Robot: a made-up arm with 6 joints. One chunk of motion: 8 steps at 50 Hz.
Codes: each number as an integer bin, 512 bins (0 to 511) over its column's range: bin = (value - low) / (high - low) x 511, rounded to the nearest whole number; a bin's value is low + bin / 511 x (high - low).
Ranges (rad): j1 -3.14..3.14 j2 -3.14..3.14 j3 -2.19..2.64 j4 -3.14..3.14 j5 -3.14..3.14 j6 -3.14..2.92
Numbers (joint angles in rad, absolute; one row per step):
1: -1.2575 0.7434 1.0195 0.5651 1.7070 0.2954
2: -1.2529 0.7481 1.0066 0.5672 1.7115 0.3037
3: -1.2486 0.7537 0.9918 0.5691 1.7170 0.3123
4: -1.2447 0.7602 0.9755 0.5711 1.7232 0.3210
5: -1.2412 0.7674 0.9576 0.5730 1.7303 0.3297
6: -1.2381 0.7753 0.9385 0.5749 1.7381 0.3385
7: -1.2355 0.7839 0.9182 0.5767 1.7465 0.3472
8: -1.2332 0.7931 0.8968 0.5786 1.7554 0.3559
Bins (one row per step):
1: 153 316 340 301 394 290
2: 154 316 338 302 395 290
3: 154 317 337 302 395 291
4: 154 317 335 302 396 292
5: 155 318 333 302 396 293
6: 155 319 331 302 397 293
7: 155 319 329 302 398 294
8: 155 320 327 303 398 295

